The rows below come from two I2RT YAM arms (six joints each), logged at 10 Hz.
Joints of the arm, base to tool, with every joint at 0 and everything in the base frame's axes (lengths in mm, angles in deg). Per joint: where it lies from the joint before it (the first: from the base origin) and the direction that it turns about. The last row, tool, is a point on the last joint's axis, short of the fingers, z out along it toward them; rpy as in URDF.
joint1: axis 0 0 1 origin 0 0 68
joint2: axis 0 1 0 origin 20 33.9 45.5
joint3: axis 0 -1 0 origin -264 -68.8 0
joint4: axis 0 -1 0 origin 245 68.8 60
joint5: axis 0 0 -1 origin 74 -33.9 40.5
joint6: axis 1 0 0 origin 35.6 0 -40.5
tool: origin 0 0 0 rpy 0 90 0
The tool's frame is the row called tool.
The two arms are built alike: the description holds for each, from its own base.
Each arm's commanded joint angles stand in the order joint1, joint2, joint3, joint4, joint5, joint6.
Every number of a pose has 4 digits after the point.
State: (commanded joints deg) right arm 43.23 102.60 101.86 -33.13 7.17 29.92; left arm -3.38 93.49 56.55 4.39 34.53 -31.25
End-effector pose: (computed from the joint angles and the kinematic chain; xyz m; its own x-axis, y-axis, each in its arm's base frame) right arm 0.3048 0.2804 0.3670 -0.6532 0.0651 -0.7543 -0.3210 0.8785 0.3539; left arm 0.3532 -0.0411 0.2221 -0.7318 -0.3849 -0.5624 0.1707 0.6954 -0.6980
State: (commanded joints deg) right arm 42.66 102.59 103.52 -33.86 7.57 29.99; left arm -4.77 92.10 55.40 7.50 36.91 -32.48
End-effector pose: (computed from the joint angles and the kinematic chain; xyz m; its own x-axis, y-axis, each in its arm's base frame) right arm 0.3071 0.2766 0.3757 -0.6414 0.0828 -0.7628 -0.3116 0.8804 0.3575; left arm 0.3484 -0.0505 0.2290 -0.7264 -0.3703 -0.5790 0.2357 0.6572 -0.7159
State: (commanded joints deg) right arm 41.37 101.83 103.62 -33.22 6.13 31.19; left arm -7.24 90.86 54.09 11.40 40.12 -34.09
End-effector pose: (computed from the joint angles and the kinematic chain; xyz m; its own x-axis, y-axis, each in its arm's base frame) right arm 0.3106 0.2684 0.3825 -0.6397 0.1228 -0.7588 -0.3010 0.8683 0.3943; left arm 0.3419 -0.0666 0.2355 -0.7298 -0.3393 -0.5935 0.3199 0.5977 -0.7351
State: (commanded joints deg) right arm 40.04 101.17 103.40 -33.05 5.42 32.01; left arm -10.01 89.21 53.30 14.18 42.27 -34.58
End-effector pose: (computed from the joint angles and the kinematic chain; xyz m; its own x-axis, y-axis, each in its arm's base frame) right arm 0.3142 0.2596 0.3859 -0.6392 0.1522 -0.7539 -0.2825 0.8652 0.4142; left arm 0.3338 -0.0832 0.2452 -0.7224 -0.2990 -0.6235 0.4056 0.5471 -0.7323
